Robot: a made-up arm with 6 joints.
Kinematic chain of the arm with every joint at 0, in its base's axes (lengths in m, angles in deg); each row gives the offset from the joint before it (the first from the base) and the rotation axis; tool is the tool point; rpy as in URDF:
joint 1: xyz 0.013 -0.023 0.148 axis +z
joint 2: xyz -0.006 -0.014 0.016 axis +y
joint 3: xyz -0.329 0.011 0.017 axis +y
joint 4: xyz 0.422 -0.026 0.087 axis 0.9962 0 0.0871
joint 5: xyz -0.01 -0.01 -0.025 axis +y
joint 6: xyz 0.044 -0.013 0.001 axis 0.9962 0 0.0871
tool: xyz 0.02 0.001 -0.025 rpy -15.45 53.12 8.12
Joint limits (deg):
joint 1: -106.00..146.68
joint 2: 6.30..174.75
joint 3: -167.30..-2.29
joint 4: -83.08..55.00
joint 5: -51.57..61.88
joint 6: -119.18..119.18
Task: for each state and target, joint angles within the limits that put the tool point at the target. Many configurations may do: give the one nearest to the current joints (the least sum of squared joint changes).
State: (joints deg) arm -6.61 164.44 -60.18 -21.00 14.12 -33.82
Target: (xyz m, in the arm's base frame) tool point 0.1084 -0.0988 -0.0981
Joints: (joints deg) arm 2.01 148.06 -30.53 -12.22 23.17 -30.23
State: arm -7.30 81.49 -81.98 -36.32 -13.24 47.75
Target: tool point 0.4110 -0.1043 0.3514
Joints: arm -4.50 78.10 -53.54 -34.53 -9.89 48.05
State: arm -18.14 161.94 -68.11 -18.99 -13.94 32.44
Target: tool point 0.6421 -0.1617 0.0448
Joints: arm -8.35 143.03 -96.02 -19.76 -18.11 32.87
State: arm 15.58 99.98 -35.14 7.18 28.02 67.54
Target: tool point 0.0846 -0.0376 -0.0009
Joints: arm 8.57 114.00 -11.49 1.86 27.98 66.36
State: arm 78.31 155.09 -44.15 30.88 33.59 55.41
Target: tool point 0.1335 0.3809 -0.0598
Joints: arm 72.31 138.75 -66.51 31.87 31.21 56.61
